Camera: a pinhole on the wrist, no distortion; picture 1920 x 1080 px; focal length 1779.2 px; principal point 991.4 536.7 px. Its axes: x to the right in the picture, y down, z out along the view. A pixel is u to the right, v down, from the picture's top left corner.
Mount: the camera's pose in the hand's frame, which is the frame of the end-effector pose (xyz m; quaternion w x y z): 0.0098 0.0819 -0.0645 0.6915 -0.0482 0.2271 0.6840
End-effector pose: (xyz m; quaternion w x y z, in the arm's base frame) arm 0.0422 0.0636 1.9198 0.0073 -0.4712 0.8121 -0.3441
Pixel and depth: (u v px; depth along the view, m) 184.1 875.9 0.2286
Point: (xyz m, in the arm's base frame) 0.0332 -0.0390 1.7417
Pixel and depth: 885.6 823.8 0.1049
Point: -0.0455 0.0660 1.8327
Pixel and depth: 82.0 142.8 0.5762
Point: 0.0457 -0.4446 1.5939
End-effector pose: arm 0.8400 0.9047 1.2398 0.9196 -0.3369 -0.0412 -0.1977
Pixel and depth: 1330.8 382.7 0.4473
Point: 1.1272 1.2662 1.3000
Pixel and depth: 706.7 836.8 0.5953
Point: 1.0170 1.3745 1.5236
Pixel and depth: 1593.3 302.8 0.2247
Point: 1.0215 1.1010 1.1938
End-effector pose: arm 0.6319 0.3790 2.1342 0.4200 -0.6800 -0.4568 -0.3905
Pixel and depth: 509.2 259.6 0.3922
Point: 0.8466 0.6881 2.1562
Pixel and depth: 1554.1 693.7 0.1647
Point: 0.8345 0.4062 2.1018
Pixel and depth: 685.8 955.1 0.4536
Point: 0.8743 0.7098 1.9788
